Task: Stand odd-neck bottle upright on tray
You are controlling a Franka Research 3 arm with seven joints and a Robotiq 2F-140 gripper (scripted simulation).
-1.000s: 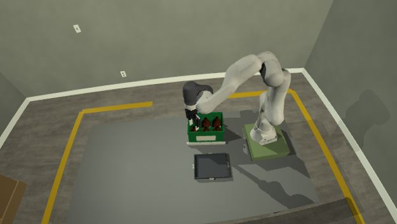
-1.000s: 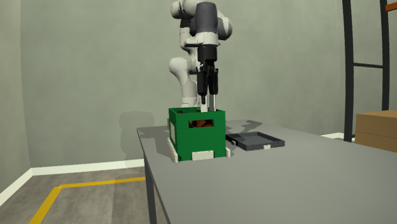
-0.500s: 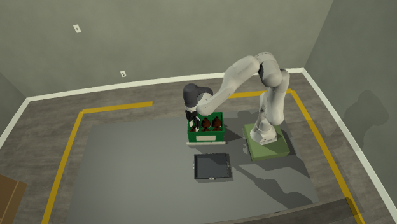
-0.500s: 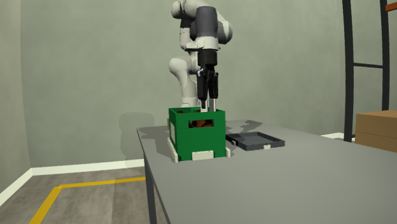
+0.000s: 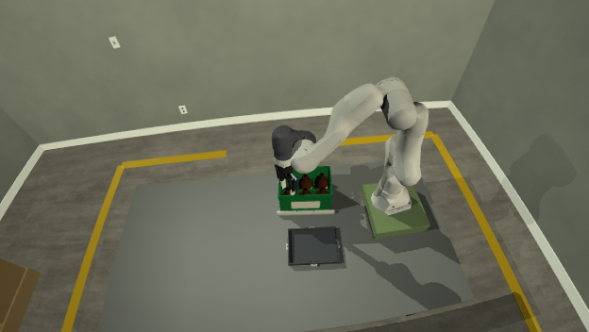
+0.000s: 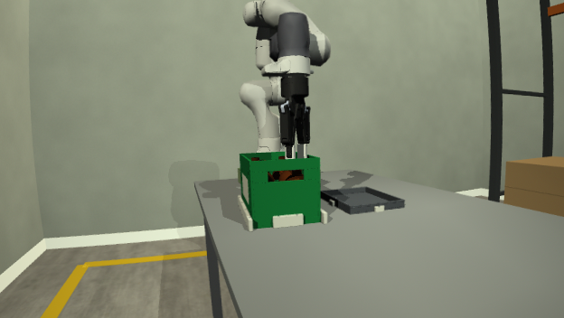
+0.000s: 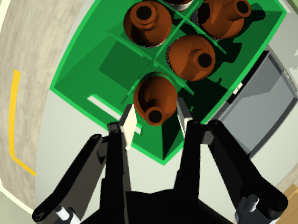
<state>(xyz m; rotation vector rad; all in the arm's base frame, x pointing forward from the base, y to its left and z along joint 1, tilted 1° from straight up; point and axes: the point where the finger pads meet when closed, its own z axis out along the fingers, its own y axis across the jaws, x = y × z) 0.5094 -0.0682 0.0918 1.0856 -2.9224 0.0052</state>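
Right now the green crate is 90 mm behind my hand, 40 mm to the right of it and 90 mm below it. From my hand the other things lie so: dark grey tray: 100 mm behind, 260 mm to the left, 160 mm below.
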